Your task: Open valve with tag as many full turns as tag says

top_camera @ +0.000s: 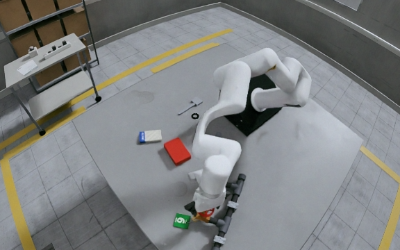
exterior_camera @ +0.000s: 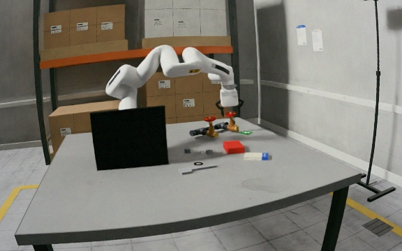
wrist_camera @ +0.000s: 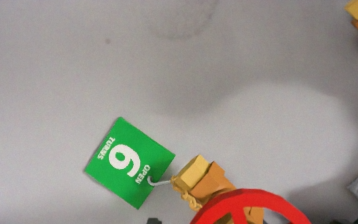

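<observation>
Now: the green tag 11 cm below my hand, 7 cm ahead of it and 3 cm to the right of it. Also, from my hand: grey nut 32 cm to the right, 23 cm behind, 11 cm below; white-and-blue box 47 cm to the right, 11 cm below, 5 cm behind; red block 32 cm to the right, 11 cm behind, 10 cm below.
</observation>
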